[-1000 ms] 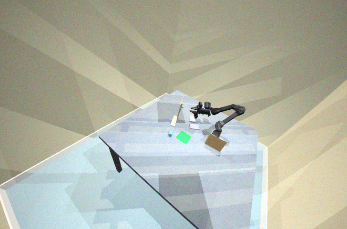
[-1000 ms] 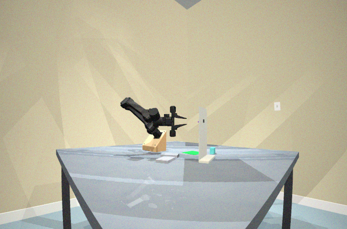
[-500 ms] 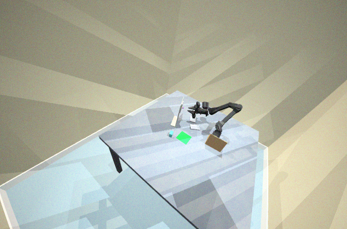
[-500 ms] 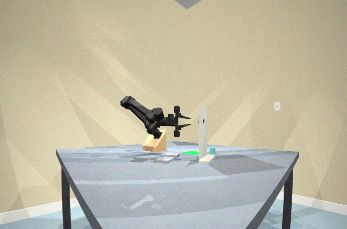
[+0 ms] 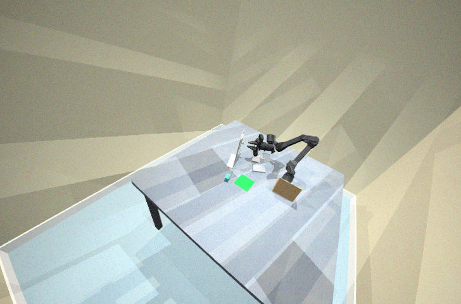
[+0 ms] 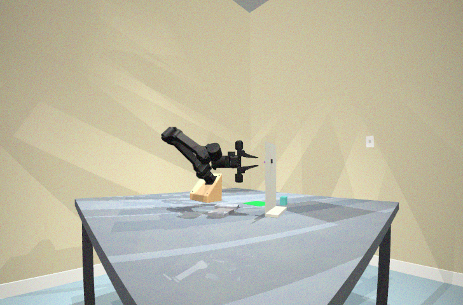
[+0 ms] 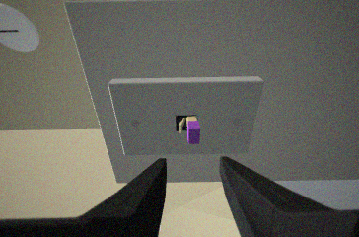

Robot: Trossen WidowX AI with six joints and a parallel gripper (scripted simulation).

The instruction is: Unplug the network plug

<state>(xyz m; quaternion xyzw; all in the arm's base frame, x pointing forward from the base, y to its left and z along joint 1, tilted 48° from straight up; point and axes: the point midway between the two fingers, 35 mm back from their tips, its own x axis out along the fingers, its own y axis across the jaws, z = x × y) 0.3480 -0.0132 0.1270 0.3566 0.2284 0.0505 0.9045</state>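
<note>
Right now my gripper tip is 40 mm short of the purple plug and 10 mm to the right of it. The rest, counted from my gripper tip: grey upright panel 60 mm ahead, 10 mm to the left, 80 mm below; green marked square 100 mm behind, 170 mm to the left, 220 mm below.
</note>
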